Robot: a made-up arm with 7 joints. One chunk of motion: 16 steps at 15 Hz.
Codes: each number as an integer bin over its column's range. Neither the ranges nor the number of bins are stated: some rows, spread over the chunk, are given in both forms.
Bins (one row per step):
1: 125 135 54 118 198 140 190
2: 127 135 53 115 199 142 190
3: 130 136 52 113 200 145 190
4: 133 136 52 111 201 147 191
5: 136 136 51 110 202 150 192
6: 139 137 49 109 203 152 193
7: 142 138 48 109 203 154 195
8: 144 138 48 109 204 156 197
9: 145 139 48 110 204 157 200
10: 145 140 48 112 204 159 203
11: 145 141 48 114 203 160 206
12: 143 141 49 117 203 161 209
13: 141 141 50 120 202 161 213
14: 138 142 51 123 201 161 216
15: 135 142 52 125 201 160 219
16: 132 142 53 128 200 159 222
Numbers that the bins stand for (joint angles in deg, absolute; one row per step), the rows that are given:
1: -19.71 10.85 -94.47 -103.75 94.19 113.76 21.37
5: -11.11 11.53 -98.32 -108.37 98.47 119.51 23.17
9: -4.08 13.58 -102.18 -108.37 100.62 123.54 30.34
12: -5.64 14.95 -100.89 -104.32 99.55 125.84 38.41
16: -14.24 15.63 -95.75 -97.97 96.33 124.69 50.06
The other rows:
2: -18.15 10.85 -95.75 -105.48 95.26 114.91 21.37
3: -15.81 11.53 -97.04 -106.63 96.33 116.64 21.37
4: -13.46 11.53 -97.04 -107.79 97.40 117.79 22.27
6: -8.77 12.21 -100.89 -108.94 99.55 120.66 24.06
7: -6.42 12.90 -102.18 -108.94 99.55 121.81 25.86
8: -4.86 12.90 -102.18 -108.94 100.62 122.96 27.65
10: -4.08 14.26 -102.18 -107.21 100.62 124.69 33.03
11: -4.08 14.95 -102.18 -106.06 99.55 125.26 35.72
13: -7.20 14.95 -99.61 -102.59 98.47 125.84 41.99
14: -9.55 15.63 -98.32 -100.86 97.40 125.84 44.68
15: -11.90 15.63 -97.04 -99.70 97.40 125.26 47.37

